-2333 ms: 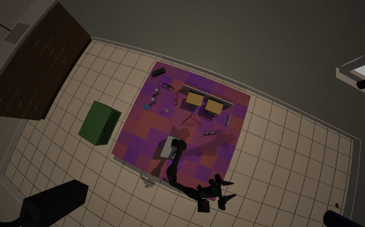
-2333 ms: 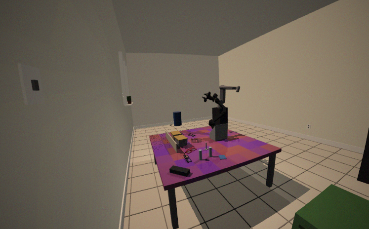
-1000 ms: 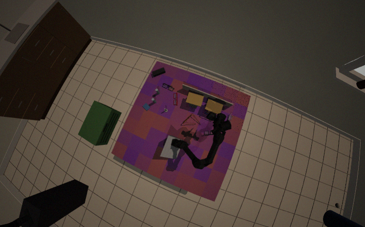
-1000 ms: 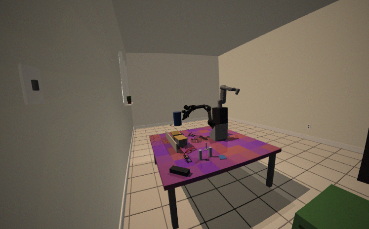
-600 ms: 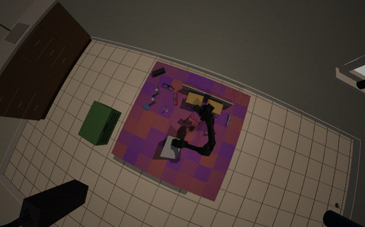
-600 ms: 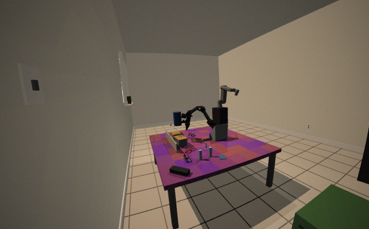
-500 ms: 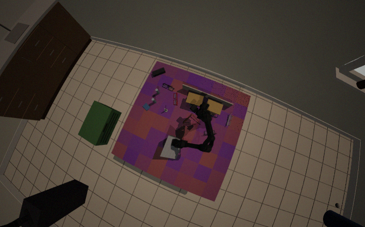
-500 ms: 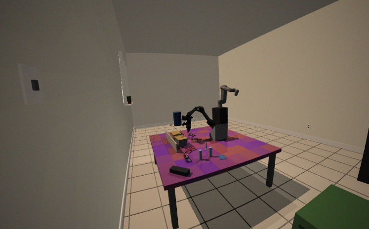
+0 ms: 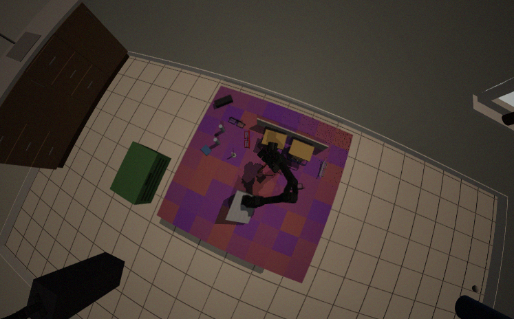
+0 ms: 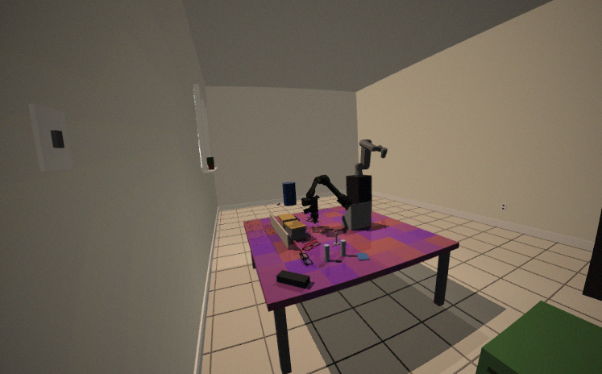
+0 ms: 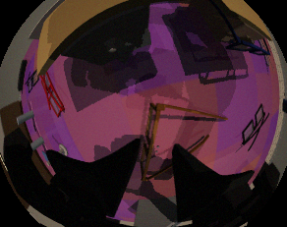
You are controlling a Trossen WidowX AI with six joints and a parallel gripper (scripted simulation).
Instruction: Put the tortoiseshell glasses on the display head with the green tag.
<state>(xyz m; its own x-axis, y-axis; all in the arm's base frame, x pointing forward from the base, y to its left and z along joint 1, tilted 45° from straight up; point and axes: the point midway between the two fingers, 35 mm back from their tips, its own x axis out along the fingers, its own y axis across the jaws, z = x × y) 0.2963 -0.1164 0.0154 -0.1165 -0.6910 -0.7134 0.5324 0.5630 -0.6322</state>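
My gripper tip is 6 cm above the tortoiseshell glasses, 5 cm past it and 4 cm to the left of it. Also, from my gripper tip: blue pad 53 cm to the left, 8 cm below, 1 cm behind; backboard 28 cm ahead, 13 cm to the right, 2 cm below; black case 52 cm to the left, 46 cm ahead, 6 cm below.
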